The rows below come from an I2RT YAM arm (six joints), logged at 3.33 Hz.
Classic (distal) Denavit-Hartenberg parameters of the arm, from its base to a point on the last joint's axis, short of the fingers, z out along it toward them. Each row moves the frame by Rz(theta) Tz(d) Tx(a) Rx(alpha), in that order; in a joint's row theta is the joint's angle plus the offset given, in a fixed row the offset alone. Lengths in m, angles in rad.
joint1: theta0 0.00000; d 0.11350; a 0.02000; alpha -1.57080
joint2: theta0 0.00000; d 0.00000; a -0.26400; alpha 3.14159
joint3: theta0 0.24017; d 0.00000; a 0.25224; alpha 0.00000
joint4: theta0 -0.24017; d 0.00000; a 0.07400; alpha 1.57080
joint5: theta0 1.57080; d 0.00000; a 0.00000; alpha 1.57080
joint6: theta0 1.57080; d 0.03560; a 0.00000; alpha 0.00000
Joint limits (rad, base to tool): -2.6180..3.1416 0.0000..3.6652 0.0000..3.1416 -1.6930..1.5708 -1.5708..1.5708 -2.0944..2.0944
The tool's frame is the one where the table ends.
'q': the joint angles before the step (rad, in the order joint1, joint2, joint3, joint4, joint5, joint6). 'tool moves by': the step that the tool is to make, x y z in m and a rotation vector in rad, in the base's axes. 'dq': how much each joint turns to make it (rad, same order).
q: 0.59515, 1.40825, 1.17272, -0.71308, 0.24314, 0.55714
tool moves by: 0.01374, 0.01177, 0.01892, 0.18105, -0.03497, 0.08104
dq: -0.01148, 0.02637, 0.06506, 0.08942, -0.15989, 0.01164
